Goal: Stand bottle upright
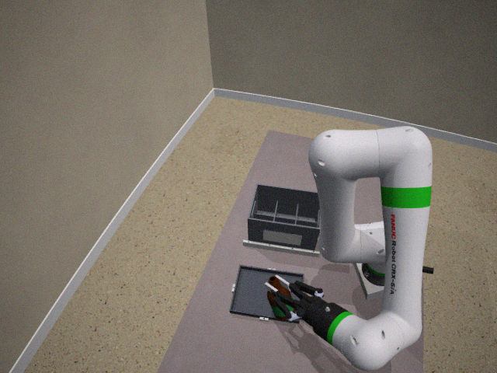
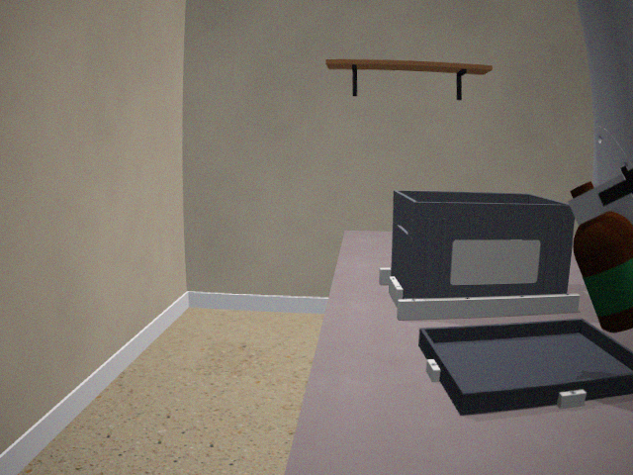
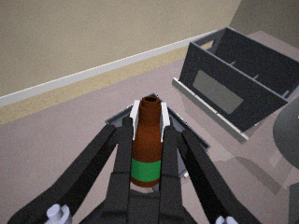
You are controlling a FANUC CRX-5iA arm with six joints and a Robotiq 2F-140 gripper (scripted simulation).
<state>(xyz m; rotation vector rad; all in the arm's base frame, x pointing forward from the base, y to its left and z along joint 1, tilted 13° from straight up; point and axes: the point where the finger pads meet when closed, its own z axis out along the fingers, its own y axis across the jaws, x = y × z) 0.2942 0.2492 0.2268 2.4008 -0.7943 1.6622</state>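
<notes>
My hand is 10 mm past the bottle, 10 mm to the right of it and 60 mm above it. Also, from my hand: tray 50 mm ahead, 50 mm to the right, 200 mm below; then crate 90 mm ahead, 350 mm to the right, 130 mm below.
</notes>
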